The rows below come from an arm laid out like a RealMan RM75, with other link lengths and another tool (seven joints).
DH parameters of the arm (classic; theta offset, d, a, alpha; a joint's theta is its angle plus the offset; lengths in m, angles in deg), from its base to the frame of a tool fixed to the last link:
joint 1: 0 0.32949 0 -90
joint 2: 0 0 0 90
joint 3: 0 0.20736 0 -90
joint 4: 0 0 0 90
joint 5: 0 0.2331 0 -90
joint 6: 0 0 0 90
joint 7: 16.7 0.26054 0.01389 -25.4
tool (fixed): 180 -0.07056 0 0
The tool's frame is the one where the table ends.
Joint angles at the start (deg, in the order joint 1, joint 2, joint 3, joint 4, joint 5, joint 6, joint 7):
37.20 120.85 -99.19 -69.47 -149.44 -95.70 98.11
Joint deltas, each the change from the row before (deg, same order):
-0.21 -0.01 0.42 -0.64 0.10 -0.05 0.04
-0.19 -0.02 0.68 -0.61 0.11 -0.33 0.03
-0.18 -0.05 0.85 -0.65 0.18 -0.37 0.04
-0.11 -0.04 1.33 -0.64 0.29 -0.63 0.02
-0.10 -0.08 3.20 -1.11 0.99 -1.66 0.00
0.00 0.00 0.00 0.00 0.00 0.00 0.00
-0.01 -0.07 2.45 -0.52 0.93 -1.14 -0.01
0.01 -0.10 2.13 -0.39 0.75 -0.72 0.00
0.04 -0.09 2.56 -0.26 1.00 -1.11 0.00
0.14 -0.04 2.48 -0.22 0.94 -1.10 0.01
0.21 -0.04 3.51 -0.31 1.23 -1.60 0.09
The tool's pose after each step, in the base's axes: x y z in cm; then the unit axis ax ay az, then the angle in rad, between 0 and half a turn. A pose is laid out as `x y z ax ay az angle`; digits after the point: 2 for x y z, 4 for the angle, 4 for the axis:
18.62 32.13 0.60 0.0572 0.9574 -0.2830 2.4784
18.46 32.22 0.82 0.0591 0.9582 -0.2800 2.4888
18.29 32.34 1.10 0.0616 0.9591 -0.2764 2.5017
18.10 32.49 1.49 0.0665 0.9597 -0.2729 2.5199
17.70 32.71 2.35 0.0788 0.9600 -0.2686 2.5653
17.70 32.71 2.35 0.0788 0.9600 -0.2686 2.5653
17.47 32.85 2.95 0.0884 0.9598 -0.2664 2.6024
17.28 33.07 3.49 0.0962 0.9602 -0.2621 2.6347
17.13 33.19 4.09 0.1063 0.9596 -0.2604 2.6739
16.92 33.31 4.66 0.1149 0.9590 -0.2589 2.7116
16.66 33.45 5.49 0.1268 0.9581 -0.2567 2.7641

